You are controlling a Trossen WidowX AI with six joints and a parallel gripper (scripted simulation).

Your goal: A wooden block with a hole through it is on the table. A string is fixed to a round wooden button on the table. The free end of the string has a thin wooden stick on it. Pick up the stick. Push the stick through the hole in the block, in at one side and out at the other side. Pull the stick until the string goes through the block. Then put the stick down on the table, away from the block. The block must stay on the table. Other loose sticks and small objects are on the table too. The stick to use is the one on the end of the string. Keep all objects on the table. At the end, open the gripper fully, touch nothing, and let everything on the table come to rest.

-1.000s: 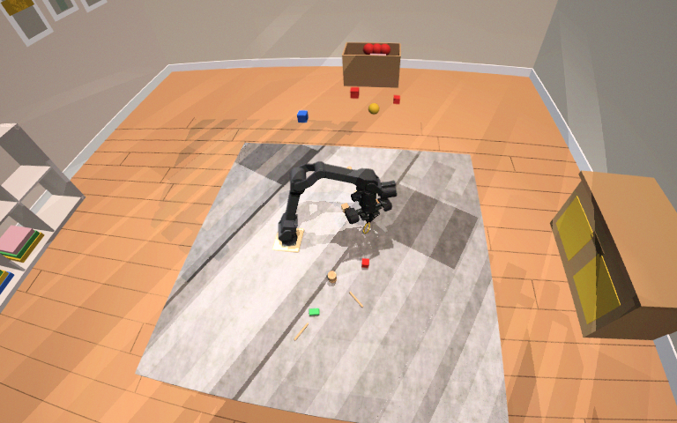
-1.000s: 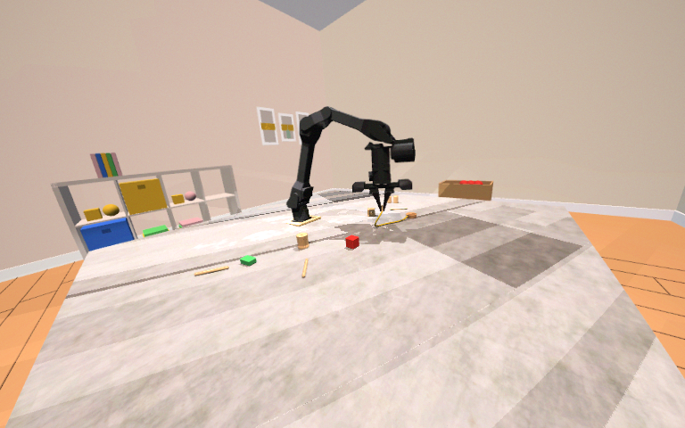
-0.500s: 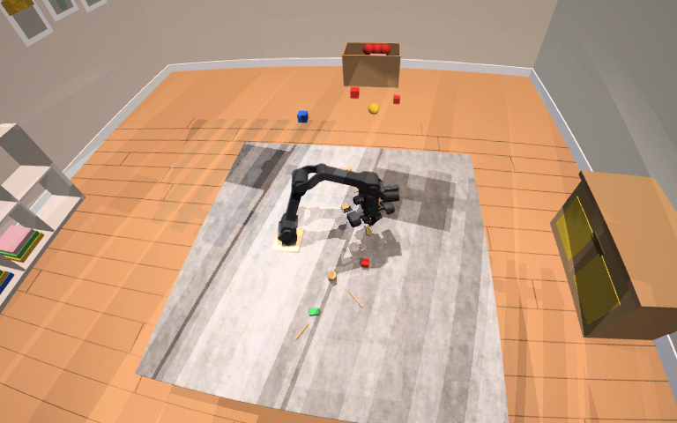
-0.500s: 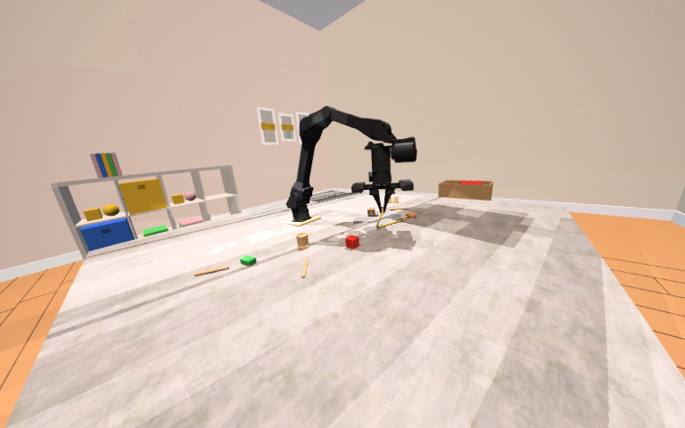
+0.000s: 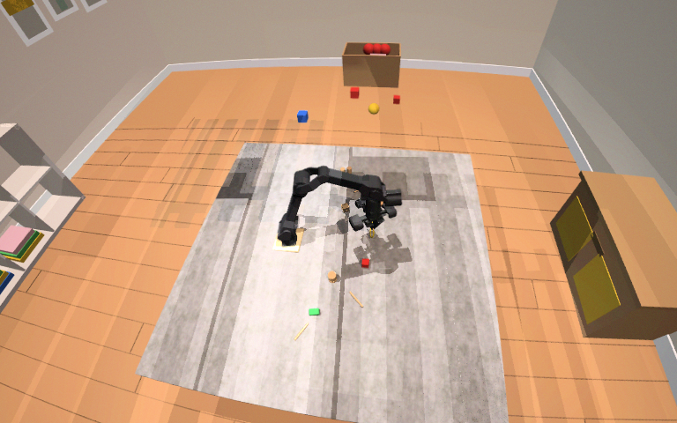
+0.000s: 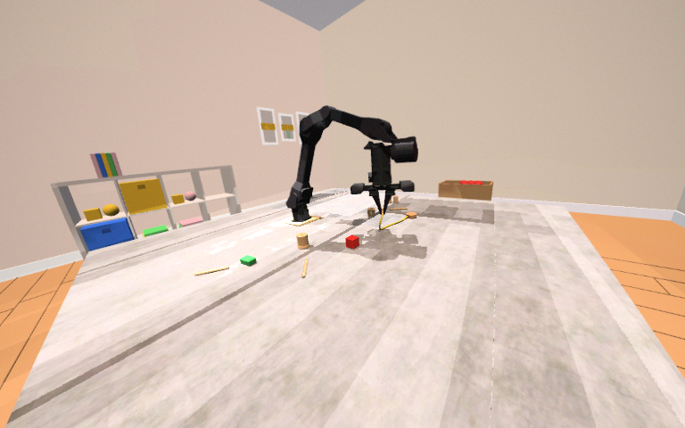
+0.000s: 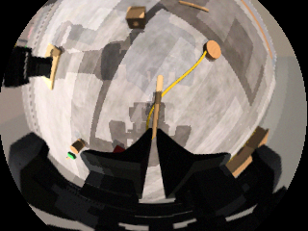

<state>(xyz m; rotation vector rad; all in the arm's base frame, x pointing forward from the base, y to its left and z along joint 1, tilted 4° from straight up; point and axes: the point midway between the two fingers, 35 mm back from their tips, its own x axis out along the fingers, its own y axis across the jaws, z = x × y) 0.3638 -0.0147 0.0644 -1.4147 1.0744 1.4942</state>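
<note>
The small wooden block is 100 mm behind my gripper tip, 160 mm to the left of it and 40 mm below it. Also, from my gripper tip: round wooden button 50 mm ahead, 180 mm to the left, 50 mm below; then red cube 40 mm behind, 130 mm to the right, 50 mm below; then loose stick 10 mm behind, 290 mm to the left, 60 mm below.
</note>
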